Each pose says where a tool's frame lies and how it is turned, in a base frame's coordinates. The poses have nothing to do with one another.
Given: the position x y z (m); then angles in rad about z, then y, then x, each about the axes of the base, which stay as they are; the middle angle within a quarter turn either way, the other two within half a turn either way.
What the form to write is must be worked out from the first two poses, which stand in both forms.
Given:
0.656 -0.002 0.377 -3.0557 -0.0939 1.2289
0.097 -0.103 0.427 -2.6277 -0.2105 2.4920
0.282 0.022 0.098 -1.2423 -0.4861 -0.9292
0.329 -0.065 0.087 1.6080 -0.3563 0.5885
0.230 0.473 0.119 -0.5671 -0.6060 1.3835
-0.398 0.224 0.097 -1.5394 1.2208 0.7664
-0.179 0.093 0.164 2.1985 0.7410 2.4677
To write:
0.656 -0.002 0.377 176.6 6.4 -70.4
0.097 -0.103 0.427 149.5 8.8 -142.0
0.282 0.022 0.098 -57.4 -58.0 0.7
0.329 -0.065 0.087 92.4 -33.0 -21.7
0.230 0.473 0.119 -39.5 26.0 80.2
-0.398 0.224 0.097 -89.1 45.6 -69.3
-0.179 0.093 0.164 -116.2 -11.3 -126.0

